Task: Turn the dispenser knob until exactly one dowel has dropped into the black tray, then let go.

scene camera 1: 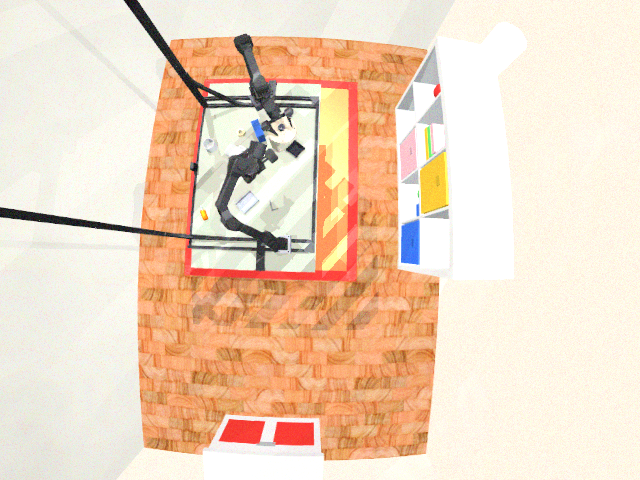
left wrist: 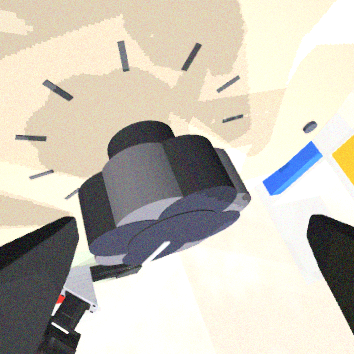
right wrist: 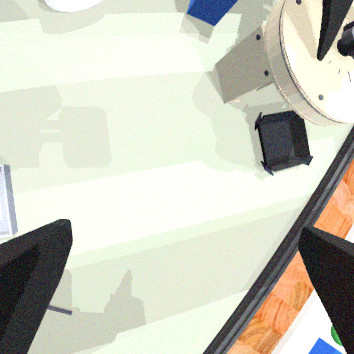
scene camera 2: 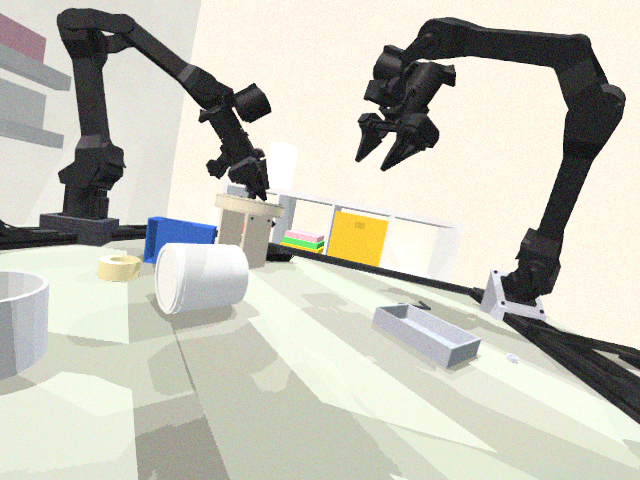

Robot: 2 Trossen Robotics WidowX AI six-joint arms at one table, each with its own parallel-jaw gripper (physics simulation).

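Seen in the pictures: left gripper, between the fingertips: [scene camera 1: 285, 132] [scene camera 2: 267, 194]; right gripper, between the fingertips: [right wrist: 188, 234] [scene camera 2: 368, 165]; left arm's base, origin of its link: [scene camera 2: 84, 216]; right arm's base, origin of its link: [scene camera 1: 284, 244] [left wrist: 77, 299] [scene camera 2: 517, 291].
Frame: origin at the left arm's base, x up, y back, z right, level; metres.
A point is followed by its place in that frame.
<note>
The dispenser [scene camera 1: 281, 138] @[x 0.098, y -0.374, z 0.046 m] [scene camera 2: 250, 207] @[x 0.081, y -0.317, z 0.096 m] [right wrist: 277, 65] @[x 0.082, y -0.363, z 0.089 m] is a pale round drum with a flat top. Its dark lobed knob [left wrist: 145, 175] @[x 0.121, y -0.309, z 0.014 m] [right wrist: 346, 45] @[x 0.117, y -0.339, z 0.032 m] stands in a ring of dark tick marks and has a white pointer line. My left gripper [scene camera 2: 259, 196] @[x 0.117, y -0.364, z 0.012 m] [left wrist: 193, 226] @[x 0.117, y -0.364, z 0.012 m] is open at the top of the dispenser, its fingertips spread on either side of the knob in the left wrist view, with gaps. The black tray [scene camera 1: 295, 149] @[x -0.045, y -0.408, z -0.012 m] [right wrist: 282, 142] @[x -0.045, y -0.415, z -0.023 m] sits at the foot of the dispenser; no dowel shows in it. My right gripper [scene camera 2: 369, 164] @[x 0.205, y -0.503, z 0.216 m] [right wrist: 188, 234] @[x 0.205, y -0.503, z 0.216 m] is open and empty, high above the table.
A blue box [scene camera 1: 257, 130] @[x 0.034, y -0.216, z 0.126 m] [scene camera 2: 180, 236] @[x 0.002, y -0.193, z 0.096 m] stands beside the dispenser. A white cylinder [scene camera 2: 206, 276] @[x 0.007, y -0.245, z 0.349 m] lies on its side near a cream ring [scene camera 2: 117, 269] @[x -0.030, y -0.131, z 0.237 m]. A grey open box [scene camera 1: 247, 201] @[x -0.044, y -0.526, z 0.402 m] [scene camera 2: 426, 335] @[x -0.023, y -0.498, z 0.437 m] lies below the right arm. A dark frame rail [right wrist: 280, 260] @[x -0.027, y -0.596, z -0.024 m] runs past the tray.
</note>
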